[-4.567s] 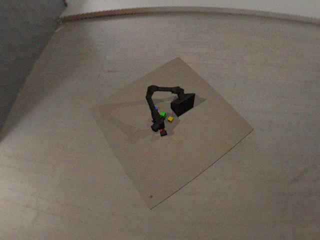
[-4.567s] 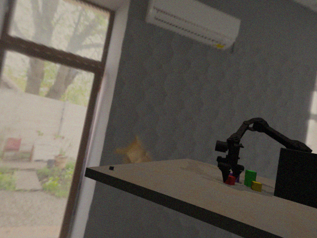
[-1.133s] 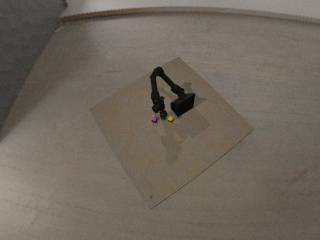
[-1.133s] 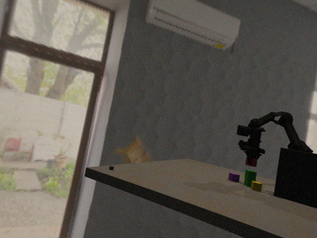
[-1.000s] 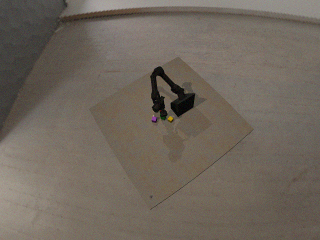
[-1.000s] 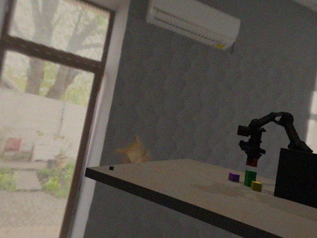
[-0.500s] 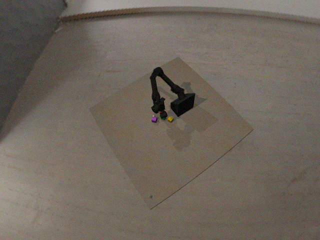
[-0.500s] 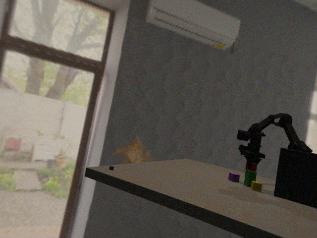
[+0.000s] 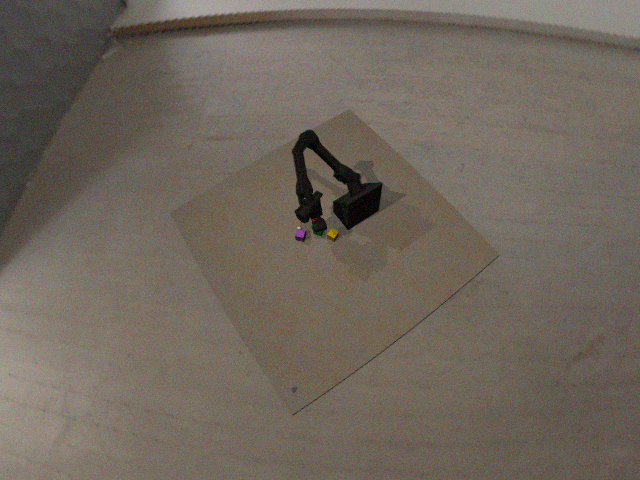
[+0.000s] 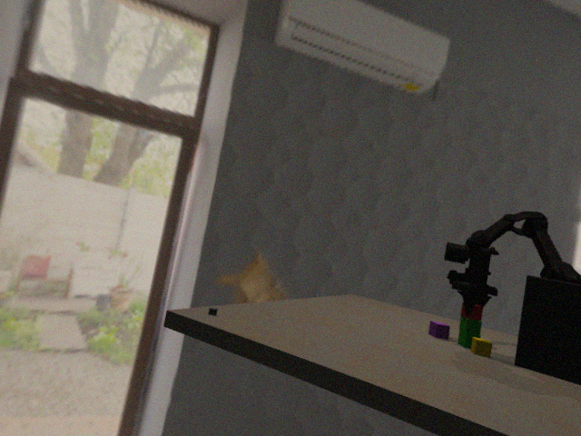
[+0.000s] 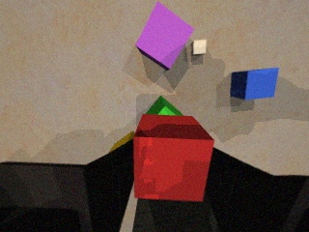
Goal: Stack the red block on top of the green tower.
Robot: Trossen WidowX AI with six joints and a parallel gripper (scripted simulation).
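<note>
Right now my gripper tip is 1 cm below the red block. From my gripper tip the other things lie so: purple block 9 cm ahead, 7 cm below, 4 cm to the right; then blue block 13 cm to the right, 8 cm below, 1 cm behind; then yellow block 8 cm to the left, 8 cm below, 3 cm behind.
</note>
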